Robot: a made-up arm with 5 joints. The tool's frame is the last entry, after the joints.
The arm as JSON. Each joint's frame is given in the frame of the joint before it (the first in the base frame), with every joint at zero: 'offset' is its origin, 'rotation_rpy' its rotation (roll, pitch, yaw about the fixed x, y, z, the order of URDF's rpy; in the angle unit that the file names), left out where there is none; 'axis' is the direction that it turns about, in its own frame. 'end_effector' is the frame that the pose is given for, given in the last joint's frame.
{
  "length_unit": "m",
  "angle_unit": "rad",
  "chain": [
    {
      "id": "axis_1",
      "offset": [
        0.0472,
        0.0,
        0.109
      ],
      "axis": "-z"
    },
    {
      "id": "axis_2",
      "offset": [
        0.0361,
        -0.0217,
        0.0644
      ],
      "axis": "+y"
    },
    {
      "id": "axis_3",
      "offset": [
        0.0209,
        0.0,
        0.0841
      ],
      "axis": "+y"
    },
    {
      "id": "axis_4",
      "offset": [
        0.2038,
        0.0,
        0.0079
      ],
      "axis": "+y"
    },
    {
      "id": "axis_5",
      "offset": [
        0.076,
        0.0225,
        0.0
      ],
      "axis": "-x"
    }
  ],
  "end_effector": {
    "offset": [
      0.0,
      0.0,
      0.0
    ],
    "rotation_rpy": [
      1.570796,
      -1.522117,
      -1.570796
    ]
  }
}
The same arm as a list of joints. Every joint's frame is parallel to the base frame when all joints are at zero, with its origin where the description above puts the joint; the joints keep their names.
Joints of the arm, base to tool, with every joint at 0 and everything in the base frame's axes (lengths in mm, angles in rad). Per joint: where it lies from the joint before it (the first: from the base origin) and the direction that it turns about. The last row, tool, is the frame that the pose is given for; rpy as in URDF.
axis_1: axis -z offset 47.2 0.0 109.0
axis_2: axis +y offset 36.1 -21.7 64.4
axis_3: axis +y offset 20.9 0.0 84.1
axis_4: axis +y offset 203.8 0.0 7.9
axis_5: axis -x offset 76.0 22.5 0.0
tool: offset 0.0 0.0 0.0 rpy 1.5708 -1.5221 -1.5708

